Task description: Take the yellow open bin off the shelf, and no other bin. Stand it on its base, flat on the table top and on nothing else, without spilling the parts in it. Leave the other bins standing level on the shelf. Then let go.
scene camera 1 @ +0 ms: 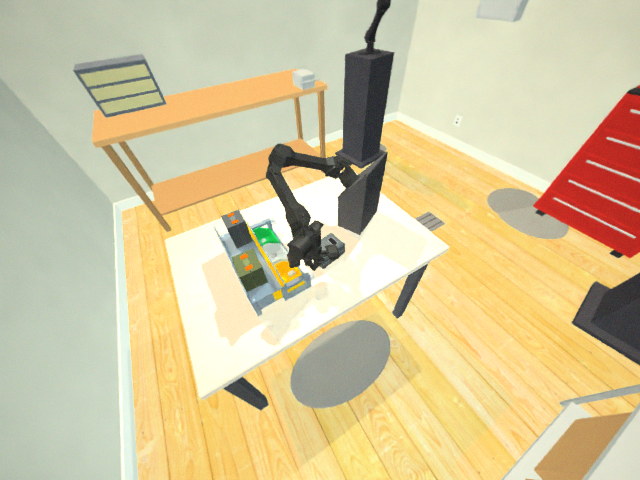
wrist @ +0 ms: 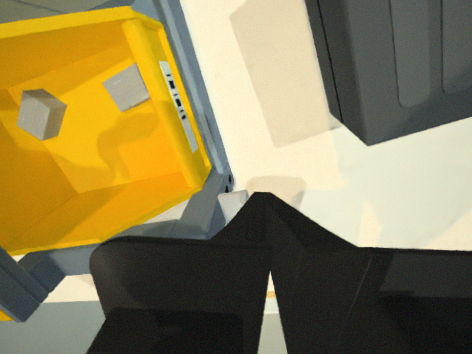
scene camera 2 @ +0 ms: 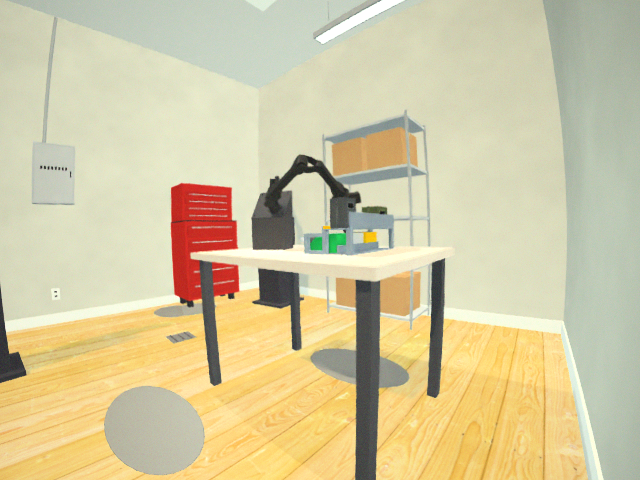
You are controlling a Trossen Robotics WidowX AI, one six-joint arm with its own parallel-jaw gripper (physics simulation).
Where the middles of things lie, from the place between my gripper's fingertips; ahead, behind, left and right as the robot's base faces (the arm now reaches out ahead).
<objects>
I see the yellow open bin (wrist: 106,171) 10 cm ahead of my hand, 6 cm to the right of it and 3 cm below it.
</objects>
